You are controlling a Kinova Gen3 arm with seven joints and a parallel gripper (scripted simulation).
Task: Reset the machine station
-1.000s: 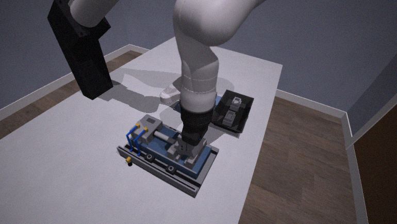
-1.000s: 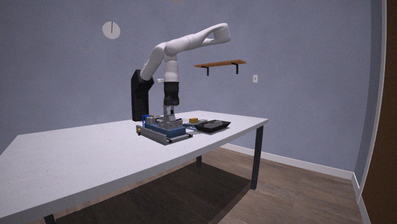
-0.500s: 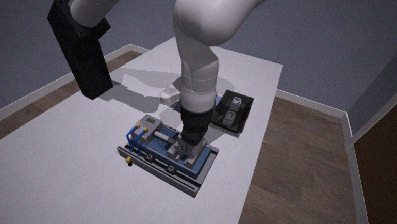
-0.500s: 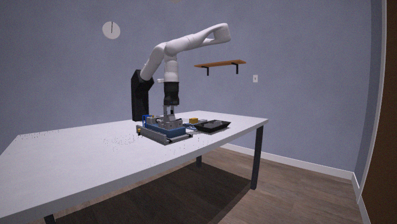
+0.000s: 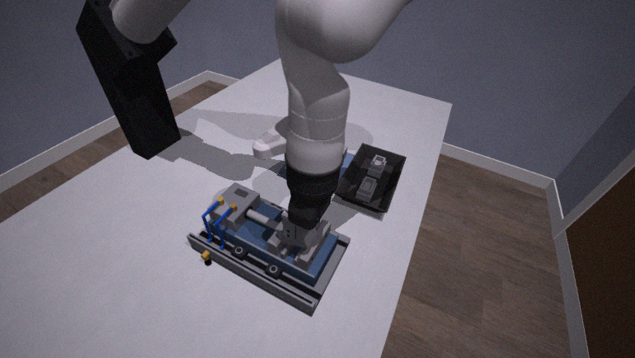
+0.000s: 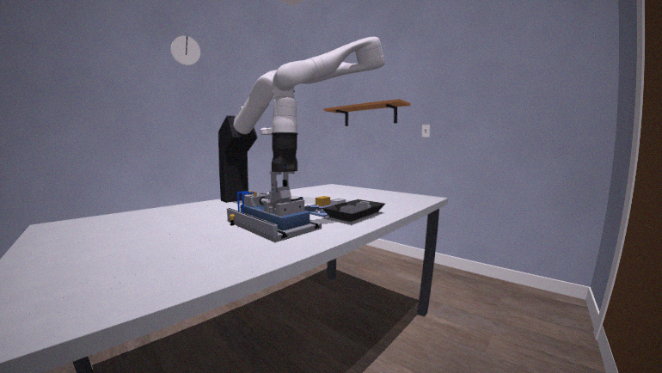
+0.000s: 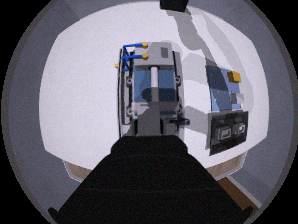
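Now: hand 7 cm above the fixed jaw, 4 cm short of it and 1 cm to the right of it. Round my hand: black outfeed tray 30 cm to the left, 13 cm below, 11 cm ahead; vise 10 cm below, 6 cm behind, 3 cm to the left; gray aluminum blank 3 cm below.
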